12 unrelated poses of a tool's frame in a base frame.
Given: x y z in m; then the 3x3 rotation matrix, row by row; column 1 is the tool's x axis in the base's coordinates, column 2 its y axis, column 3 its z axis. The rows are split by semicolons.
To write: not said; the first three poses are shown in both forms.
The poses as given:
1: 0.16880 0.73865 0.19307; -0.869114 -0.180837 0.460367; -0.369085 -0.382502 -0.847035; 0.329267 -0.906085 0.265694
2: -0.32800 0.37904 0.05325; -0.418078 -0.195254 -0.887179; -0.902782 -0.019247 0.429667; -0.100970 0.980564 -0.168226
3: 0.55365 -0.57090 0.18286; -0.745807 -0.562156 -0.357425; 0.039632 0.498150 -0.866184; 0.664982 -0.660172 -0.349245
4: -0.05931 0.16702 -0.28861; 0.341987 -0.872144 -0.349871; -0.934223 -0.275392 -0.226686; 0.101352 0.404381 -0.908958
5: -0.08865 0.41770 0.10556; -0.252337 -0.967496 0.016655; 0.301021 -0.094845 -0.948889; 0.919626 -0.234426 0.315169
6: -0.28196 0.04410 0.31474; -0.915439 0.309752 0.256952; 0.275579 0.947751 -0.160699; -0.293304 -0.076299 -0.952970
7: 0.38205 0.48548 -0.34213; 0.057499 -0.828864 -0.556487; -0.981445 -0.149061 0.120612; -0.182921 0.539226 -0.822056
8: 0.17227 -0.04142 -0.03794; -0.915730 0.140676 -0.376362; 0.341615 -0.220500 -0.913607; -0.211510 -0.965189 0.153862
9: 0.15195 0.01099 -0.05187; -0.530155 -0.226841 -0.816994; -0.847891 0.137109 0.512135; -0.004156 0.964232 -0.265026
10: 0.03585 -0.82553 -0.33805; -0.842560 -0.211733 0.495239; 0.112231 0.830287 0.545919; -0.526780 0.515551 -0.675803
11: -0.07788 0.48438 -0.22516; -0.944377 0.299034 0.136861; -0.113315 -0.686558 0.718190; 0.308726 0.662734 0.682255
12: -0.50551 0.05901 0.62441; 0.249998 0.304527 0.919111; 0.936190 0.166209 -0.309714; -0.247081 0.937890 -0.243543
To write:
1: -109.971 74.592 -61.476 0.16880 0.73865 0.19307
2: 84.121 99.685 154.159 -0.32800 0.37904 0.05325
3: -135.208 110.441 -112.423 0.55365 -0.57090 0.18286
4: 104.070 155.362 -147.060 -0.05931 0.16702 -0.28861
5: -165.699 71.629 -88.994 -0.08865 0.41770 0.10556
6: -14.582 162.358 -32.022 -0.28196 0.04410 0.31474
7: 71.262 145.291 167.771 0.38205 0.48548 -0.34213
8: -77.640 81.149 -112.389 0.17227 -0.04142 -0.03794
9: 89.753 105.368 147.918 0.15195 0.01099 -0.05187
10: 44.383 132.517 47.787 0.03585 -0.82553 -0.33805
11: 114.978 46.980 79.211 -0.07788 0.48438 -0.22516
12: 75.241 104.096 -18.622 -0.50551 0.05901 0.62441
